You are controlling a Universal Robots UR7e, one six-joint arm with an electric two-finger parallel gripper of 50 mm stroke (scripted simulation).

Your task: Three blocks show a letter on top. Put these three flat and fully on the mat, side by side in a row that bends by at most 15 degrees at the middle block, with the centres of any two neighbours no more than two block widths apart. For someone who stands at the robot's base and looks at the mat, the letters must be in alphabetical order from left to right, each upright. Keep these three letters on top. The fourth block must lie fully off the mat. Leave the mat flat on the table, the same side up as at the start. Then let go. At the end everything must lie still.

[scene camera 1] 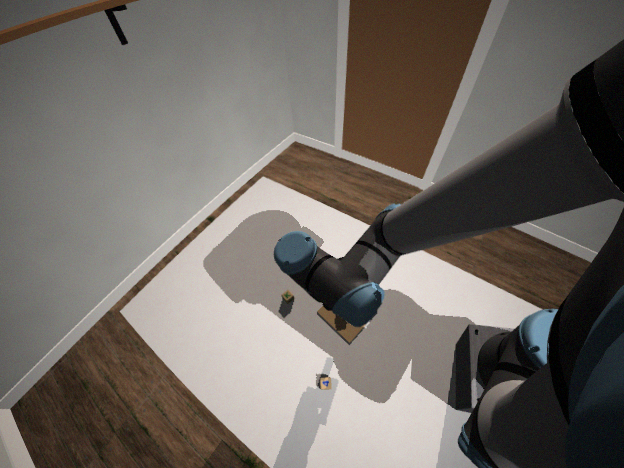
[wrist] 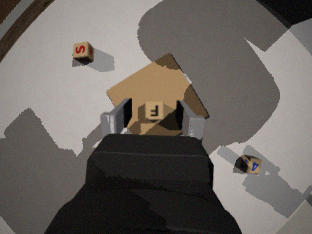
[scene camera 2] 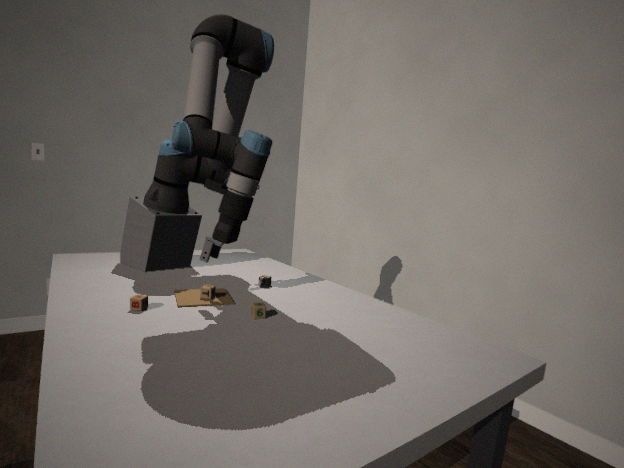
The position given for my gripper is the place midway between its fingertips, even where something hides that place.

I see my gripper [scene camera 2: 208, 258] and a tan mat [scene camera 2: 185, 298].
The tan mat also shows in the wrist view [wrist: 162, 80]. My gripper shows as well in the wrist view [wrist: 154, 108].
